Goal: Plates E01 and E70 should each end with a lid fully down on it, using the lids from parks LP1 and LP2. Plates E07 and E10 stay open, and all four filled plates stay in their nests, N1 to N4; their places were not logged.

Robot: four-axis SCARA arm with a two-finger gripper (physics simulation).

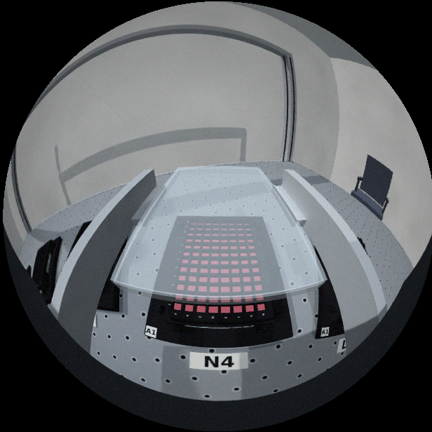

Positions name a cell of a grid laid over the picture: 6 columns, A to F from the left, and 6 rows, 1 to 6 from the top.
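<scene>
Visible here: an N4 label (C6), a nest N4 (D5) and a clear lid (C4).
</scene>
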